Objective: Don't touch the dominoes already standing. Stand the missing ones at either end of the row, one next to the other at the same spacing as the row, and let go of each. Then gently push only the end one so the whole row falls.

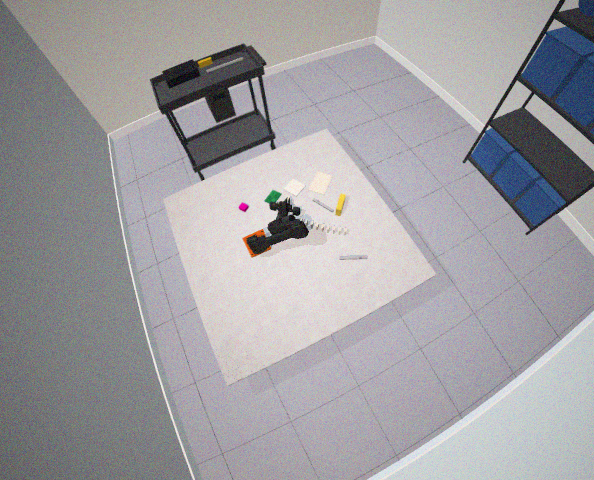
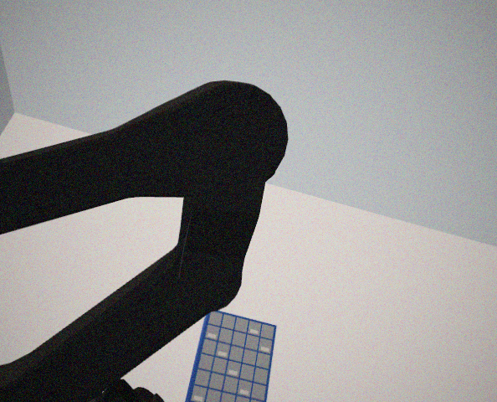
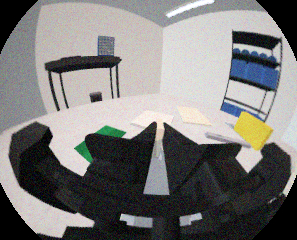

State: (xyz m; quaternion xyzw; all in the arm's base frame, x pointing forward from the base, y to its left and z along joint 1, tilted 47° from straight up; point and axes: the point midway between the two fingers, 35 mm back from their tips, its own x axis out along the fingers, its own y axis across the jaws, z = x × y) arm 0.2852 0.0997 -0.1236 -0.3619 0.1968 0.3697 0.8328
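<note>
Now: the green tile 8 cm behind my gripper tip, 9 cm to the left of it and 6 cm below it. From my gripper tip the other things lie so: yellow block (27 cm ahead, 18 cm to the right, 3 cm below); magenta cube (28 cm behind, 10 cm to the left, 5 cm below); cream sheet (25 cm ahead, 5 cm to the left, 6 cm below).
</note>
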